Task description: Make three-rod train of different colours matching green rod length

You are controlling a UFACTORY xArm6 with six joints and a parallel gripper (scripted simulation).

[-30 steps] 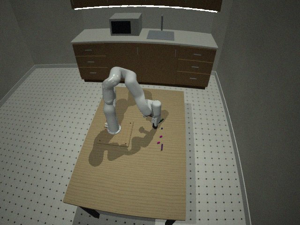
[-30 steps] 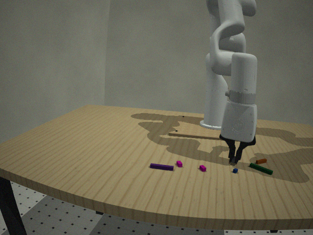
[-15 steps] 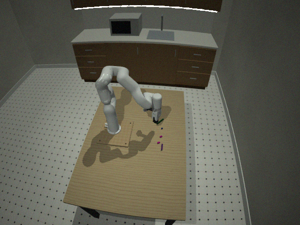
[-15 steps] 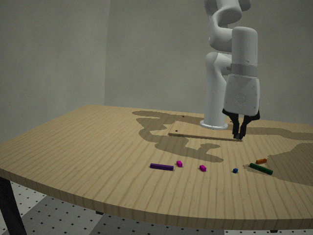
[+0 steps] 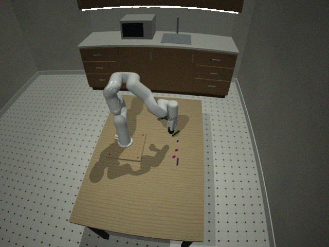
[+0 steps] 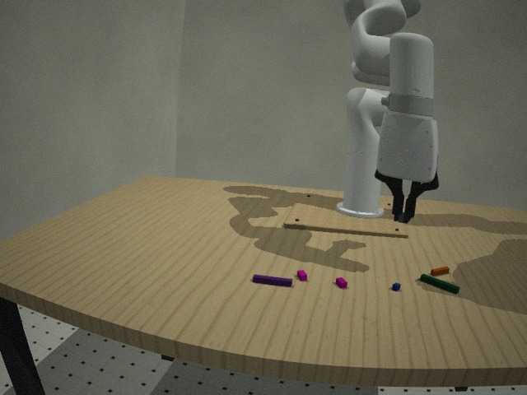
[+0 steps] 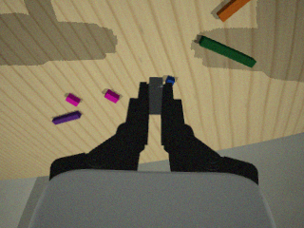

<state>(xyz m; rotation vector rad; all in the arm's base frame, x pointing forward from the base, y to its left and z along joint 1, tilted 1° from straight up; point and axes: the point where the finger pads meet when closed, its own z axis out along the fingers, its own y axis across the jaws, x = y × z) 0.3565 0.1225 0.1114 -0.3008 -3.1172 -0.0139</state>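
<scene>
The blue rod lies 5 cm ahead of my hand, 1 cm to the left of it and 12 cm below it. Round my hand: grey rod (2 cm below); then green rod (2 cm ahead, 9 cm to the left, 12 cm below); then orange rod (4 cm behind, 9 cm to the left, 12 cm below).
</scene>
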